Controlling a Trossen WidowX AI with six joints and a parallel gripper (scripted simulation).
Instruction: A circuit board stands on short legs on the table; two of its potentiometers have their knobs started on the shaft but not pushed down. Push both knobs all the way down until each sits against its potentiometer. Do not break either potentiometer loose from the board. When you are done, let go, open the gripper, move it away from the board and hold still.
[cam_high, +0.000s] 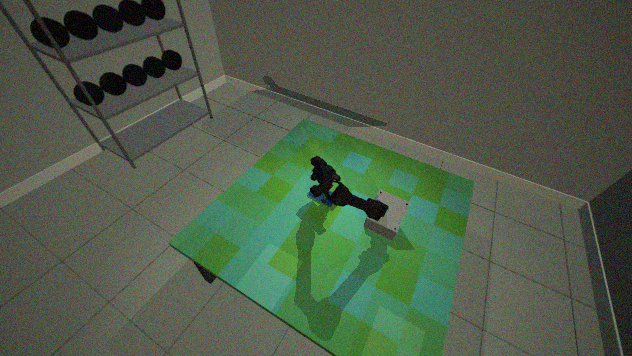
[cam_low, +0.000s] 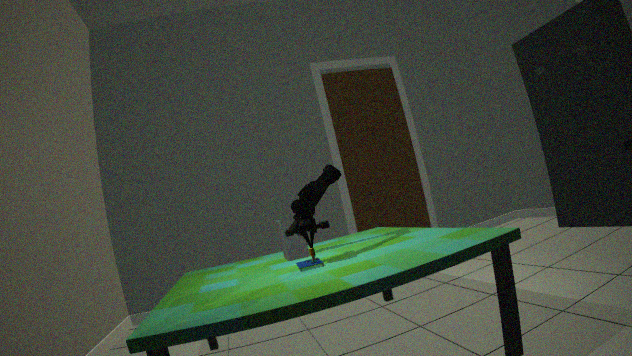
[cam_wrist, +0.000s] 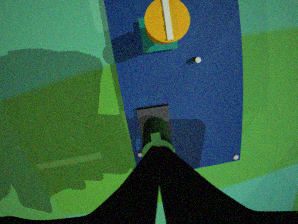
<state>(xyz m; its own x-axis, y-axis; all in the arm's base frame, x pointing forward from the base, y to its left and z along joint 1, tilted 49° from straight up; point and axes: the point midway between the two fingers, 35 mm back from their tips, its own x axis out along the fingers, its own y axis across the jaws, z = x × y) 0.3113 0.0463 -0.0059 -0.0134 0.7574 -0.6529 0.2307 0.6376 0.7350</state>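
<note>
Right now my gripper tip is 6 cm short of the orange knob and 1 cm to the left of it.
</note>
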